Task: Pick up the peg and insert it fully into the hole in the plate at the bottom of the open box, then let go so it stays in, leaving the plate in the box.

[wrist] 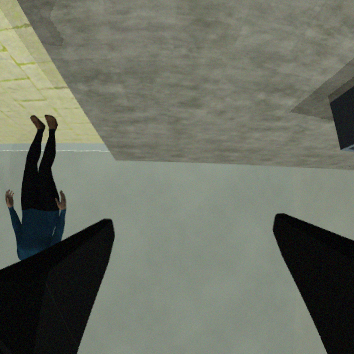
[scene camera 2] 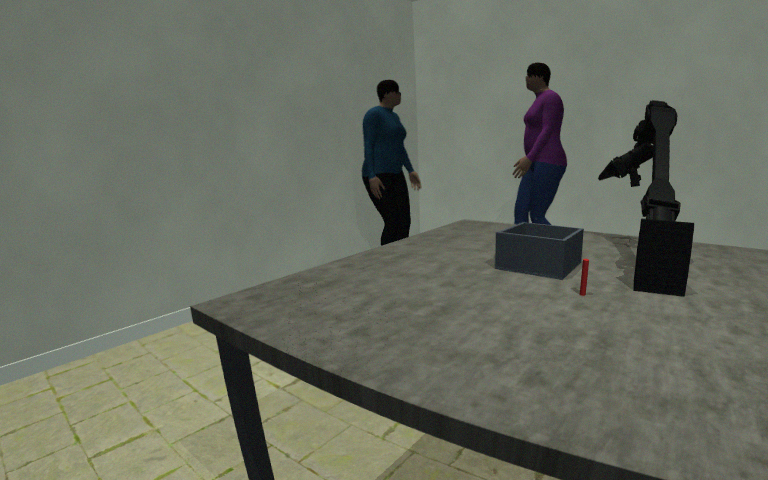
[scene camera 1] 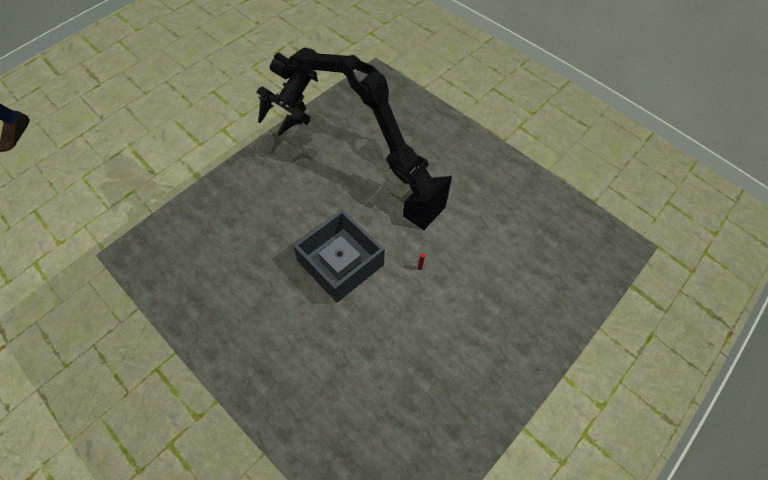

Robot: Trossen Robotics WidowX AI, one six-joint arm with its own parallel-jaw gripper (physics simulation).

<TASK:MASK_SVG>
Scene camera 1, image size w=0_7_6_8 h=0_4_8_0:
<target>my gripper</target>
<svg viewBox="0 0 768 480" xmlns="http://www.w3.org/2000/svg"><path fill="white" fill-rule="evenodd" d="M289 81L283 83L284 88L279 95L275 95L263 86L258 88L256 92L260 95L258 97L260 98L259 123L263 121L269 109L274 107L271 104L273 102L291 113L291 116L287 114L278 131L278 136L294 125L301 125L302 122L308 125L310 122L310 116L304 113L306 107L303 102L303 90Z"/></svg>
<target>dark blue-grey box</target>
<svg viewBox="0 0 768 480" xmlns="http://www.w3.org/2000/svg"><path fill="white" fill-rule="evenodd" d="M343 209L293 245L299 264L336 303L384 265L385 249ZM342 236L361 255L361 263L338 280L320 262L318 253Z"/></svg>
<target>light grey plate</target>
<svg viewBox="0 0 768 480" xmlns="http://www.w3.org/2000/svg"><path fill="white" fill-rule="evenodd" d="M342 236L318 253L320 262L338 280L361 263L361 255Z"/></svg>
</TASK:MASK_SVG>
